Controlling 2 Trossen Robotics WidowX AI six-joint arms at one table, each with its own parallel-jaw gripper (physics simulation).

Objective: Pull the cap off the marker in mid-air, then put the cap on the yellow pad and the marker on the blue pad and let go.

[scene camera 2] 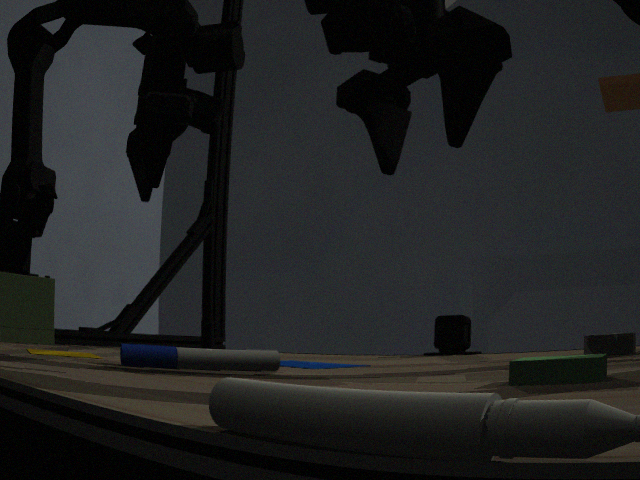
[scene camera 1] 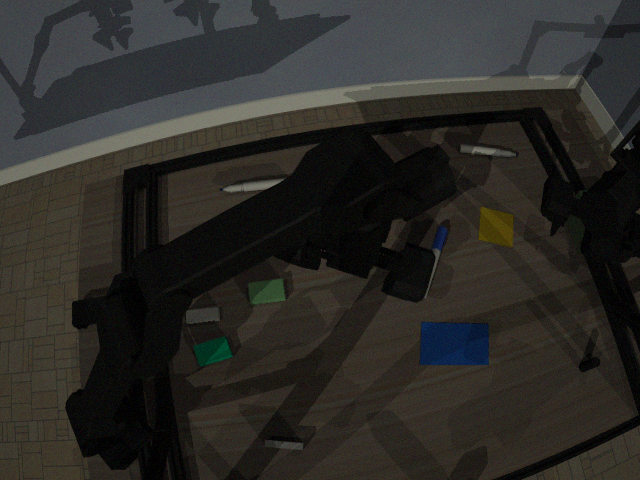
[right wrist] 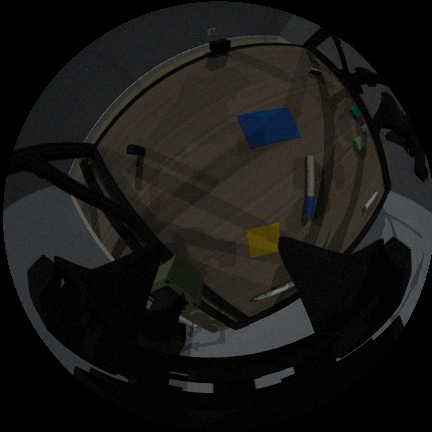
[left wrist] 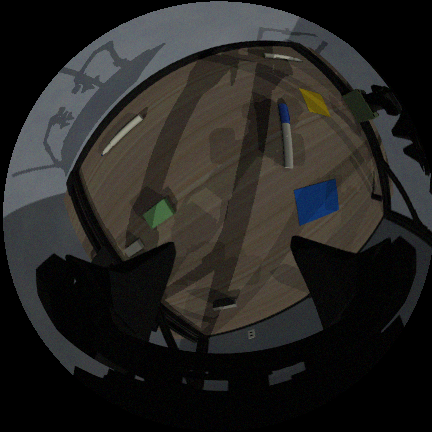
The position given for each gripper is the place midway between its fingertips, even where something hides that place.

In view: the left gripper [scene camera 2: 419, 161], the right gripper [scene camera 2: 149, 195], a blue cap [scene camera 2: 137, 355], a teal block [scene camera 1: 218, 349], a blue pad [scene camera 1: 441, 343] and a yellow pad [scene camera 1: 496, 227].
The left gripper also shows in scene camera 1 [scene camera 1: 350, 277], in the right wrist view [right wrist: 378, 130] and in the left wrist view [left wrist: 234, 245]. The right gripper is seen too in scene camera 1 [scene camera 1: 575, 244] and in the right wrist view [right wrist: 219, 246]. The blue pad shows as well in the right wrist view [right wrist: 260, 127] and in the left wrist view [left wrist: 313, 201]. Scene camera 2 misses the teal block: it is out of frame. The left wrist view misses the teal block, which is hidden by the left gripper.
